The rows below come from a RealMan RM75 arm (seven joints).
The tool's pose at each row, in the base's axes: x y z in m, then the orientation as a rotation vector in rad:
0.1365 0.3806 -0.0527 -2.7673 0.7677 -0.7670
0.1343 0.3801 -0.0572 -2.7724 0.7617 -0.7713
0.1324 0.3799 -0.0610 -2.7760 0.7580 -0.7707
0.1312 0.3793 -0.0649 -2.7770 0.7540 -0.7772
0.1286 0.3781 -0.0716 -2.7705 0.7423 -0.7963
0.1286 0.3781 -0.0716 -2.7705 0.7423 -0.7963
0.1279 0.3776 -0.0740 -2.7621 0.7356 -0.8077
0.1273 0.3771 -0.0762 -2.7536 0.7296 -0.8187
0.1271 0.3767 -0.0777 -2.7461 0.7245 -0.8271
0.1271 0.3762 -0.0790 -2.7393 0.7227 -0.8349
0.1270 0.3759 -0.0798 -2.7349 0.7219 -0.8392
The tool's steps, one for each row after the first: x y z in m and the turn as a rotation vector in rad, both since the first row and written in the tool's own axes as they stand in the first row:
-0.0033 0.0027 0.0027 -0.0023 0.0025 -0.0059
-0.0062 0.0048 0.0049 -0.0040 0.0019 -0.0093
-0.0085 0.0069 0.0076 -0.0036 0.0059 -0.0127
-0.0127 0.0110 0.0120 0.0055 0.0172 -0.0190
-0.0127 0.0110 0.0120 0.0055 0.0172 -0.0190
-0.0140 0.0124 0.0136 0.0148 0.0239 -0.0209
-0.0151 0.0138 0.0152 0.0238 0.0304 -0.0222
-0.0157 0.0146 0.0164 0.0318 0.0352 -0.0232
-0.0160 0.0154 0.0174 0.0378 0.0401 -0.0225
-0.0163 0.0160 0.0181 0.0417 0.0428 -0.0218

